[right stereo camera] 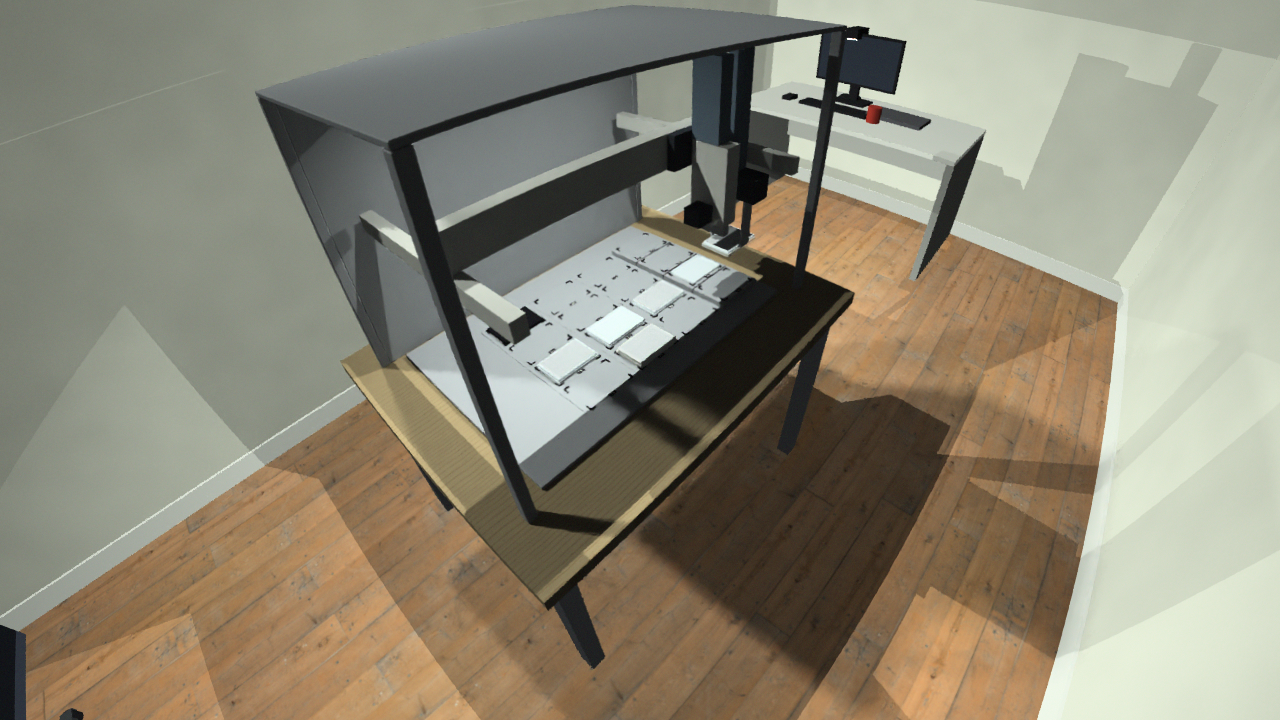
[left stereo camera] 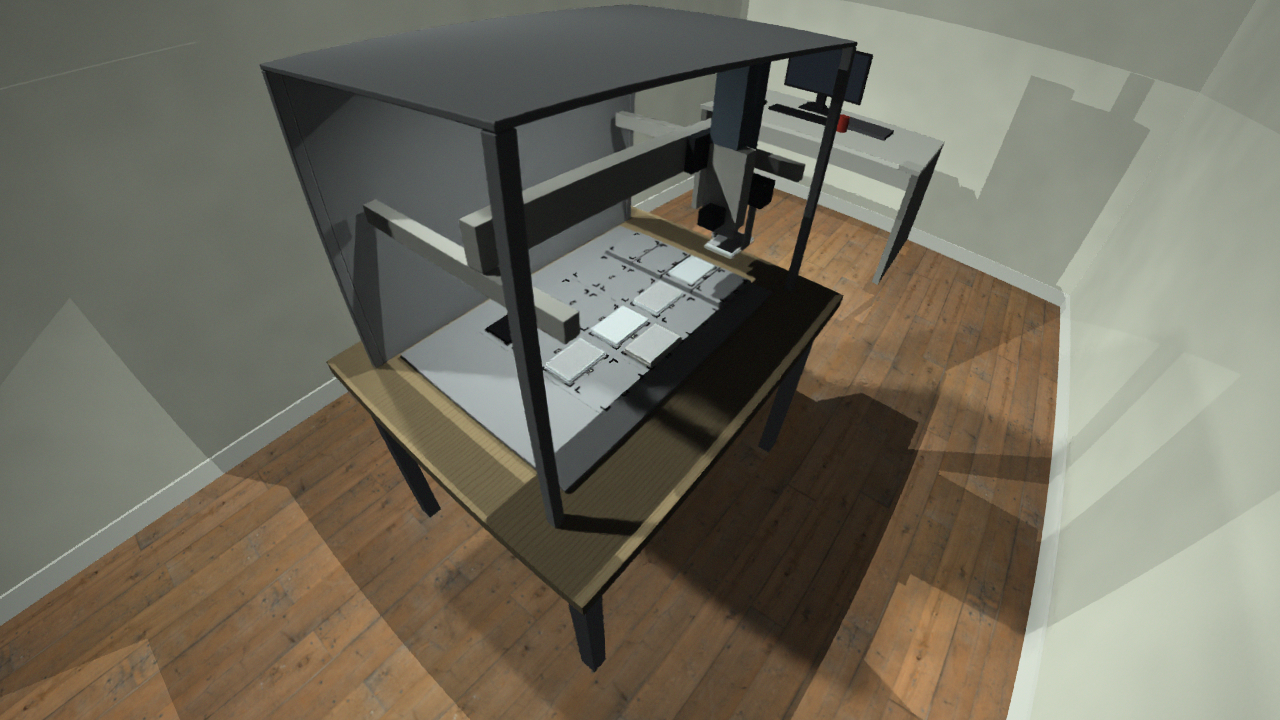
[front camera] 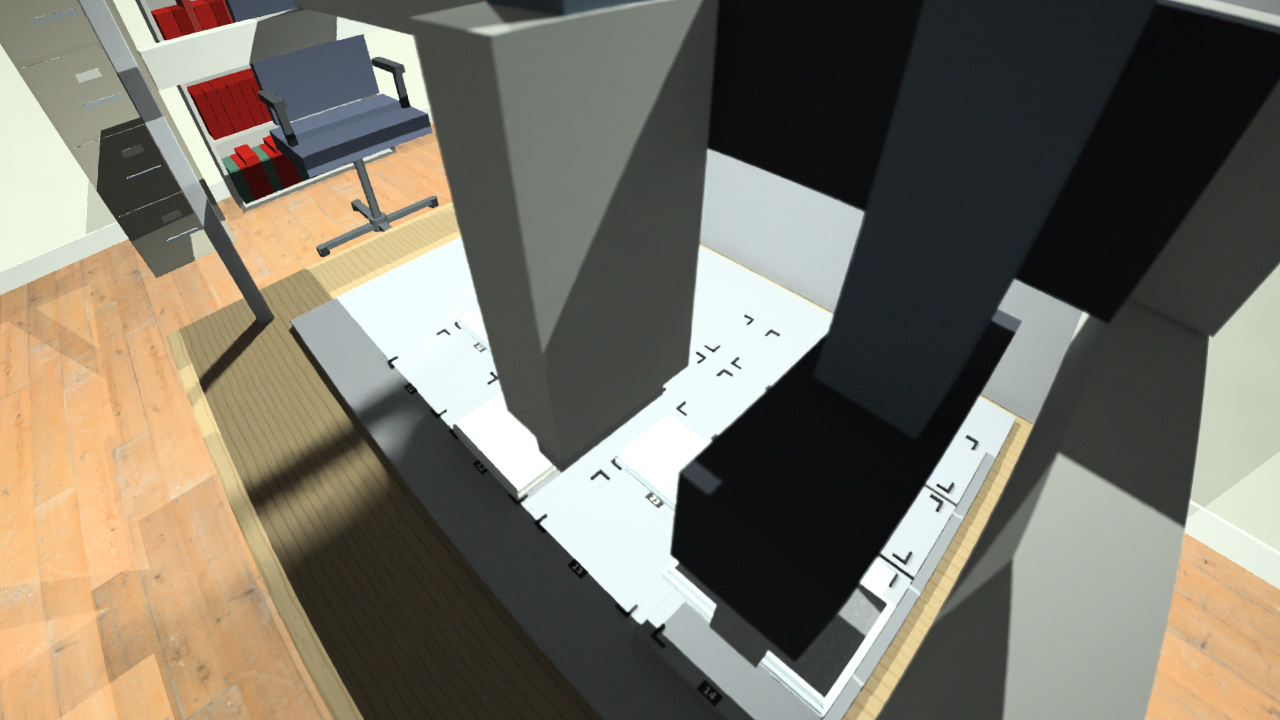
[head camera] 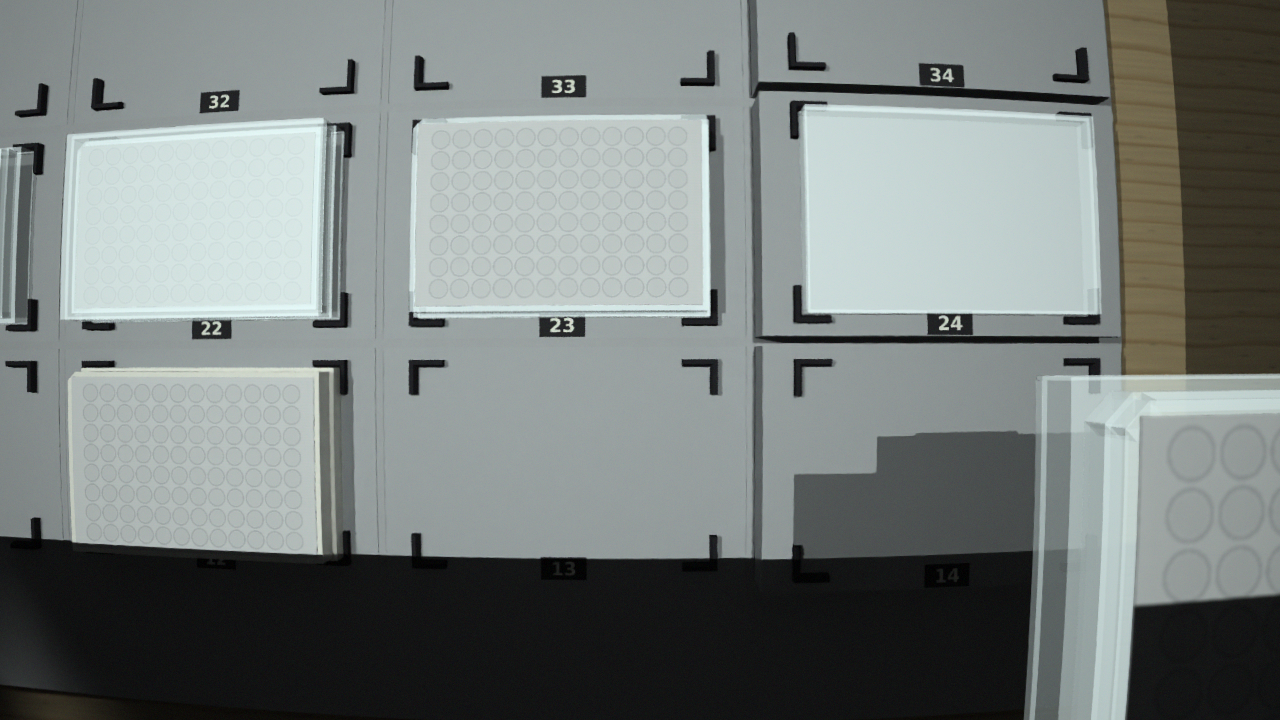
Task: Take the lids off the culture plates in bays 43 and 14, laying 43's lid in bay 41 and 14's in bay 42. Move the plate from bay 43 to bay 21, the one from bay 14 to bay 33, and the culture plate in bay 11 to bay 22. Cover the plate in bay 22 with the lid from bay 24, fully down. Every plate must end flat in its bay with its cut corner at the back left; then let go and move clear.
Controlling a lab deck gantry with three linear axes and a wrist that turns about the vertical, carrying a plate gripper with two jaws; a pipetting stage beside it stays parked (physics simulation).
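Places are measured from the robot's base along level axes (x right, y ahead, z up), in metres.
Pixels of known places: gripper, fingertip midpoint: (right stereo camera: 729, 238) (left stereo camera: 730, 241); robot's base, origin of the base link: (right stereo camera: 591, 408) (left stereo camera: 605, 409) (front camera: 390, 362).
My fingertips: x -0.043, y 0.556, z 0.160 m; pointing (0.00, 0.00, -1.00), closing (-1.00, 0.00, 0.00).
Note:
For each thing: its top centre in the pictures, then the offset to it from my fingertips. "spot": a spot on its surface instead.
- clear-rimmed culture plate, middle of its top: (front camera: 780, 586) (right stereo camera: 729, 237) (left stereo camera: 730, 240) dx +0.000, dy +0.000, dz +0.004 m
- Bay 14, surface spot: (head camera: 841, 411) spot: dx -0.025, dy -0.047, dz -0.145 m
- pale lid, middle of its top: (head camera: 958, 209) (right stereo camera: 695, 267) (left stereo camera: 691, 268) dx -0.107, dy +0.000, dz -0.137 m
- bay 22, surface spot: (head camera: 196, 214) (right stereo camera: 616, 322) spot: dx -0.110, dy -0.323, dz -0.143 m
- bay 21, surface spot: (head camera: 13, 223) spot: dx -0.112, dy -0.431, dz -0.152 m
- uncovered-looking plate, middle of its top: (head camera: 557, 211) (front camera: 684, 466) (right stereo camera: 658, 295) (left stereo camera: 658, 295) dx -0.107, dy -0.164, dz -0.145 m
- cream plate, middle of its top: (head camera: 188, 465) (front camera: 511, 435) (right stereo camera: 646, 342) (left stereo camera: 653, 342) dx +0.000, dy -0.328, dz -0.145 m
My gripper (front camera: 778, 626) (left stereo camera: 729, 243) (right stereo camera: 732, 240) is shut on a clear-rimmed culture plate (head camera: 1208, 501) (left stereo camera: 716, 245) (right stereo camera: 716, 243), raised at the right end of the deck. Its wells face up and its cut corner shows at the back left. The gripper does not show in the head view. Bay 14 (head camera: 841, 411) is partly shadowed. A pale lid (head camera: 948, 210) (left stereo camera: 691, 270) lies in bay 24. The plate in bay 22 (head camera: 196, 214) (right stereo camera: 614, 325) looks covered, its wells faint. A plate in bay 21 (head camera: 13, 223) (left stereo camera: 575, 360) is partly seen in the head view.
An uncovered-looking plate (head camera: 559, 214) (left stereo camera: 659, 296) sits in bay 23. A cream plate (front camera: 505, 443) (head camera: 196, 456) sits in bay 12. A thick grey column (front camera: 572, 223) hides mid-deck in the front view. A dark frame post (left stereo camera: 810, 205) stands at the right front.

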